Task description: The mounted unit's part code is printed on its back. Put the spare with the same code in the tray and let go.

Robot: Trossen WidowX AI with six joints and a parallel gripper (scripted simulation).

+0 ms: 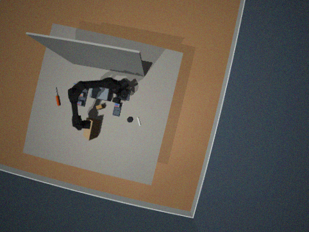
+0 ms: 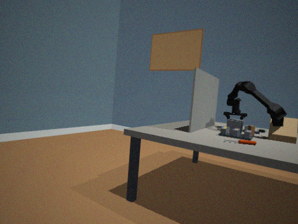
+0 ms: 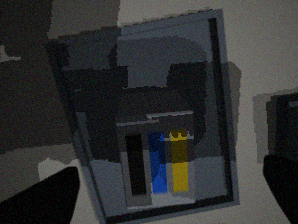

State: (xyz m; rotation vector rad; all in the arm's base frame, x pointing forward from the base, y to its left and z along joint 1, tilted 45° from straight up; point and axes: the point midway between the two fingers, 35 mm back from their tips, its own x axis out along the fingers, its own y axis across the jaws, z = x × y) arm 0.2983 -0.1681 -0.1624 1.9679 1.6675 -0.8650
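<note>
Now: gripper tip 1 cm above the grey spare. The rest, counted from my gripper tip: grey mounted unit 19 cm to the left, 1 cm behind; tray 4 cm below; brown block 18 cm to the left, 13 cm behind, 1 cm below.
</note>
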